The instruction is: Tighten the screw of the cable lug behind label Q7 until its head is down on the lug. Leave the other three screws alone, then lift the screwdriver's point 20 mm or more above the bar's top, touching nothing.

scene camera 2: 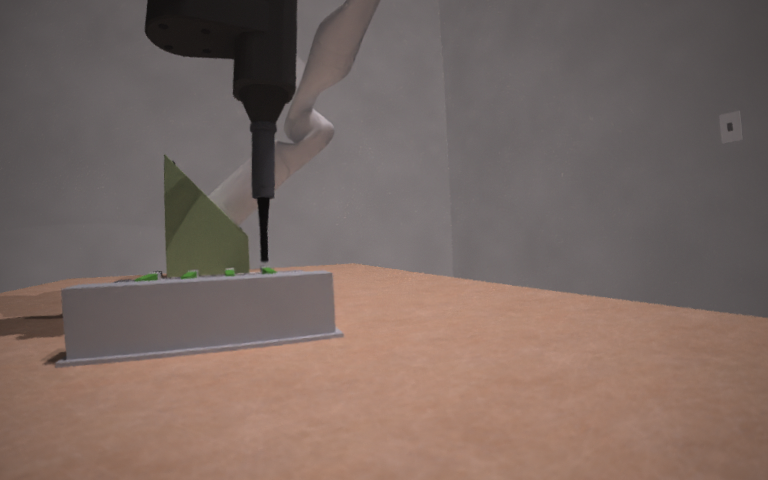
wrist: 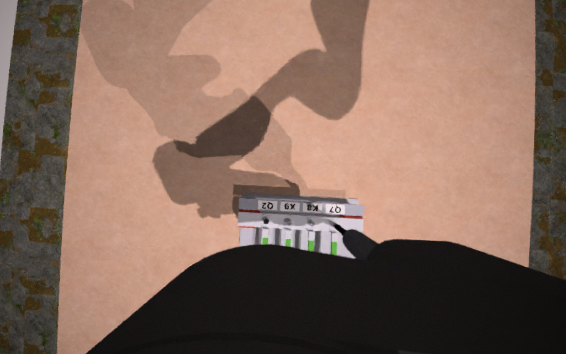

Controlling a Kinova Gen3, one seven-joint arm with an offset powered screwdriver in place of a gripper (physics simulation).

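Observation:
My gripper is a black powered screwdriver without fingers, so open or shut does not apply. It stands upright over the right end of the grey bar in the scene view. Its point is at a small pale piece by the last green strip; whether they touch cannot be told. In the wrist view the point lies behind label Q7 and hides that screw's head. The screws behind Q2, X9 and K8 show as dark or grey round spots, apart from the point.
A green sloped panel stands behind the bar, with the pale arm behind the screwdriver. Green strips lie in the bar's slots. The arm's shadows fall on the tan table top. A small plate is on the wall.

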